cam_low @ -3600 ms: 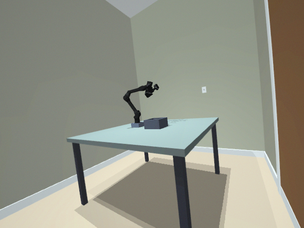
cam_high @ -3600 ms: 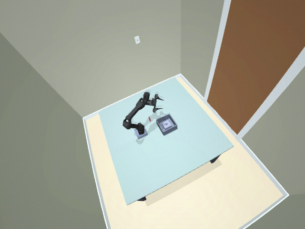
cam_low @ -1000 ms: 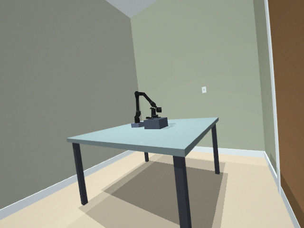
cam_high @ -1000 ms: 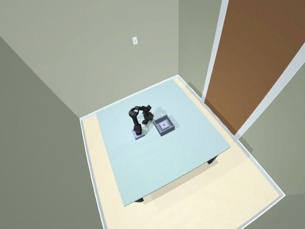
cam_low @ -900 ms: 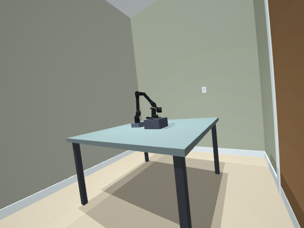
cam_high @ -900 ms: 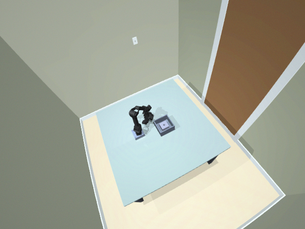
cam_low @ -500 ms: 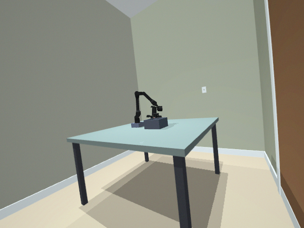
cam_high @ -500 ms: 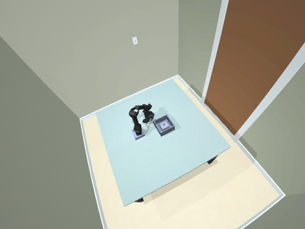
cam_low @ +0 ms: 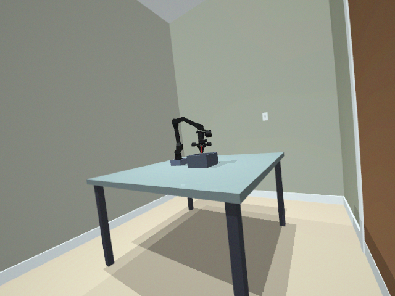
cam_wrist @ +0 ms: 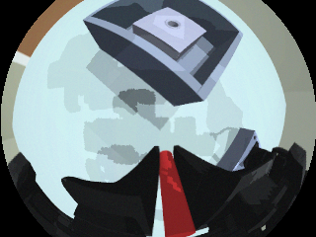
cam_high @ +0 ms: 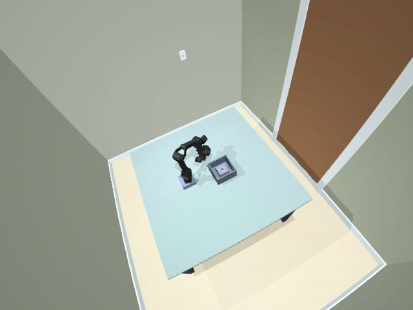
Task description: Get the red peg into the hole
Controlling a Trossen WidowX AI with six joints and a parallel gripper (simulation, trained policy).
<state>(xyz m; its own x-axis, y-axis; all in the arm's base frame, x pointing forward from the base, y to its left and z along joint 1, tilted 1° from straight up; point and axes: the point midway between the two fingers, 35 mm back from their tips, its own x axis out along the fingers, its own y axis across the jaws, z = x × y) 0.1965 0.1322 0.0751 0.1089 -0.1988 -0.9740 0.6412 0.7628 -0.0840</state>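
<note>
Right now my gripper tip is 12 cm short of the plate, 13 cm to the left of it and 4 cm above it. Round my gripper tip: red peg: 1 cm behind, 1 cm to the left, 3 cm above; grey box: 12 cm ahead, 13 cm to the right, 6 cm below.
</note>
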